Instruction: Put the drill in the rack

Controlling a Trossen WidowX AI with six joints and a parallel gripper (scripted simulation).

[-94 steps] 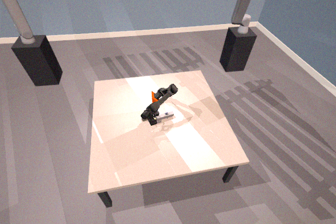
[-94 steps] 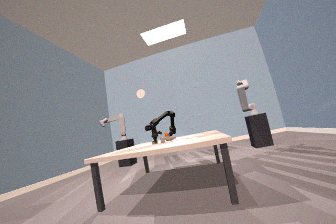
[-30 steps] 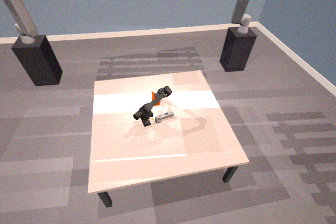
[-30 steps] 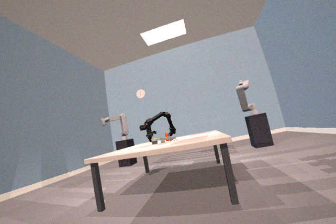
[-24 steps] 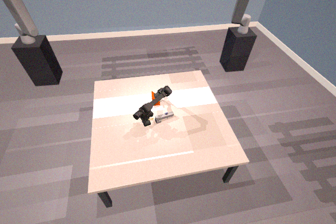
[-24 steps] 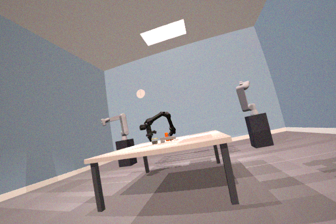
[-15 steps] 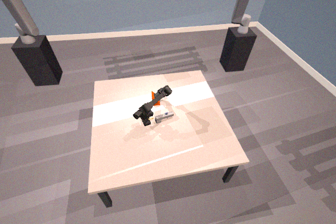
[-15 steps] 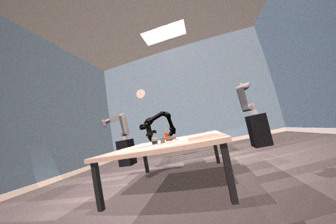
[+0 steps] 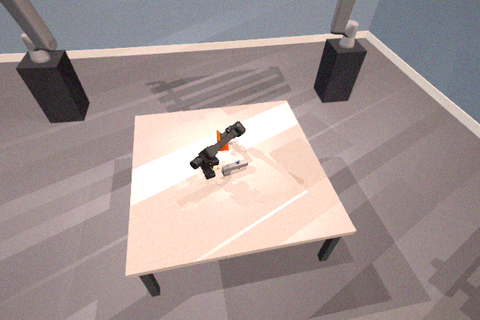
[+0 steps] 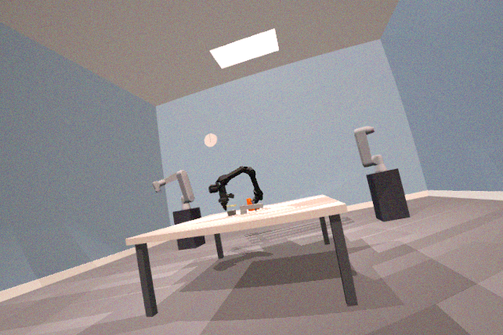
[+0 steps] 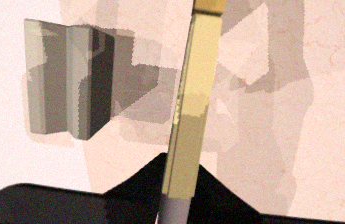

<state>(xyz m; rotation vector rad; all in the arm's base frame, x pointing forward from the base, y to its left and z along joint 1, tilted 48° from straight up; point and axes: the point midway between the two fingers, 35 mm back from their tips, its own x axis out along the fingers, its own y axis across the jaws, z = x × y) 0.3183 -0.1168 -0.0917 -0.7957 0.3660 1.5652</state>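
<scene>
Right now the grey rack is 8 cm behind my gripper tip, 1 cm to the left of it and 3 cm below it. Round my gripper tip: grey holder block: 6 cm behind, 19 cm to the left, 2 cm below; drill: 1 cm behind, 4 cm to the left, 3 cm above; key: 6 cm behind, 22 cm to the left.
</scene>
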